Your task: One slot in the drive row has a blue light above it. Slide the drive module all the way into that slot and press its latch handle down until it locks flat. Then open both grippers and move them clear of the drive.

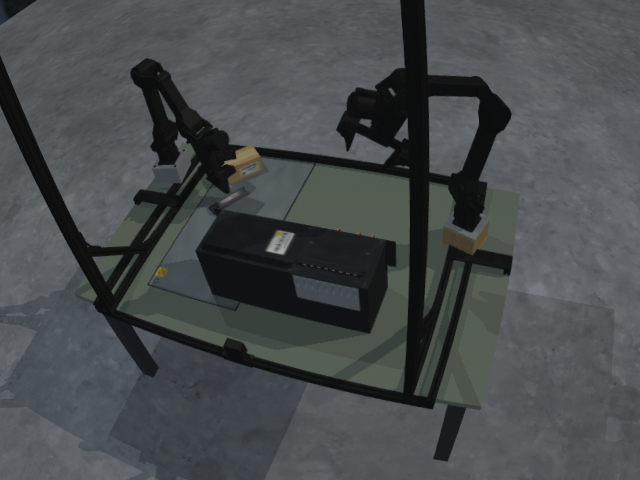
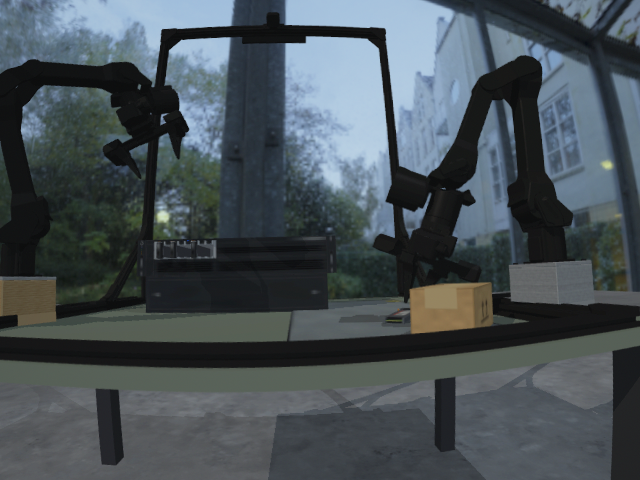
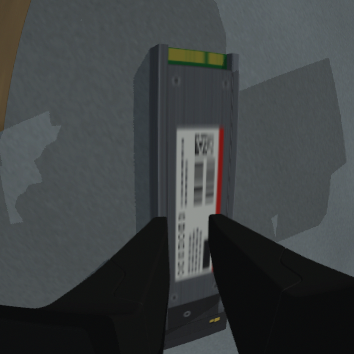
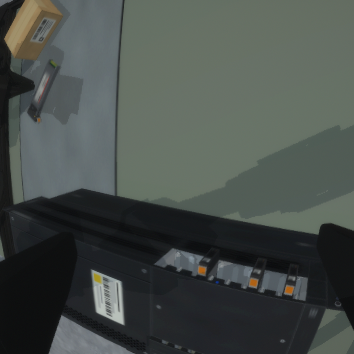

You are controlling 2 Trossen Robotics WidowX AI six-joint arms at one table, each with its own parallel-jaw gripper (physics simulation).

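Places are measured from the left arm's base along level axes (x ahead, y left, z up), in metres.
Pixels of known places: left gripper, fingertip midpoint: (image 1: pixel 227 192) (image 2: pixel 409 304) (image 3: pixel 187 227) (image 4: pixel 33 84); right gripper, fingertip midpoint: (image 1: pixel 365 158) (image 2: pixel 159 168) (image 4: pixel 201 243); left arm's base at its link origin: (image 1: pixel 169 158) (image 2: pixel 549 262); right arm's base at its link origin: (image 1: pixel 467 220) (image 2: pixel 17 276).
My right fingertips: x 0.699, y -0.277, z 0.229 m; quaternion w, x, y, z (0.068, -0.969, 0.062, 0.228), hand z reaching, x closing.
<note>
Ahead of a thing's pixels: the offset from my right fingertips to its top centre. "pt": to the spot under its first point. Level surfaces: height alone.
The drive module @(dz -0.303, dx -0.452, dy +0.160 m) (image 1: pixel 233 196) (image 2: pixel 398 315) (image 3: pixel 197 105) (image 4: pixel 43 89) is a slim grey bar with a white and red label and a gold connector edge. It lies flat on the grey mat @(dz -0.313 m) (image 1: pixel 282 183). My left gripper (image 1: pixel 222 183) (image 2: pixel 413 286) (image 3: pixel 187 227) hangs just over its handle end, with the fingers drawn close together above the label and narrower than the drive. The black server chassis @(dz -0.140, dx -0.172, dy -0.159 m) (image 1: pixel 247 267) (image 2: pixel 237 281) (image 4: pixel 211 316) holds the drive row @(dz -0.134, dx -0.053, dy -0.173 m) (image 2: pixel 185 249). A small blue light @(pt dz -0.143, dx -0.048, dy -0.104 m) (image 4: pixel 217 282) marks an empty slot between orange-latched drives. My right gripper (image 1: pixel 347 135) (image 2: pixel 151 148) is open, high above the chassis.
A cardboard box @(dz -0.253, dx -0.456, dy +0.309 m) (image 1: pixel 244 164) (image 2: pixel 450 307) (image 4: pixel 31 31) stands right beside the drive and the left gripper. A black frame with a tall post (image 1: pixel 415 190) rings the table. Three drives with orange latches @(pt dz -0.146, dx -0.014, dy -0.103 m) (image 4: pixel 253 282) sit in the row.
</note>
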